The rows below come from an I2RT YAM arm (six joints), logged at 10 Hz.
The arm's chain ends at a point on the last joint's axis. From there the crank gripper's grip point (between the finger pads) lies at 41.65 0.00 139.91 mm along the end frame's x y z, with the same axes.
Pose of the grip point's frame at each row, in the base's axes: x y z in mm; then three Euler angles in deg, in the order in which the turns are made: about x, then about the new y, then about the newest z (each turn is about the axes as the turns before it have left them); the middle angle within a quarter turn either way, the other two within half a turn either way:
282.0, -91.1, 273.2, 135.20, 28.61, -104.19
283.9, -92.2, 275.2, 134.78, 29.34, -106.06
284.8, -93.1, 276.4, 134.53, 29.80, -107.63
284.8, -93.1, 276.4, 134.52, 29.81, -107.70
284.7, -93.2, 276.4, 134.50, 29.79, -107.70
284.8, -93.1, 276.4, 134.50, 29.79, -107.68
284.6, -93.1, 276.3, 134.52, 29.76, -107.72
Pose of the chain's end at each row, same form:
224.0, -29.8, 392.3, 135.20, 28.61, -104.19
225.4, -29.8, 393.5, 134.78, 29.34, -106.06
226.2, -29.9, 394.2, 134.53, 29.80, -107.63
226.2, -29.9, 394.2, 134.52, 29.81, -107.70
226.2, -29.9, 394.2, 134.50, 29.79, -107.70
226.3, -29.8, 394.2, 134.50, 29.79, -107.68
226.2, -29.8, 394.2, 134.52, 29.76, -107.72

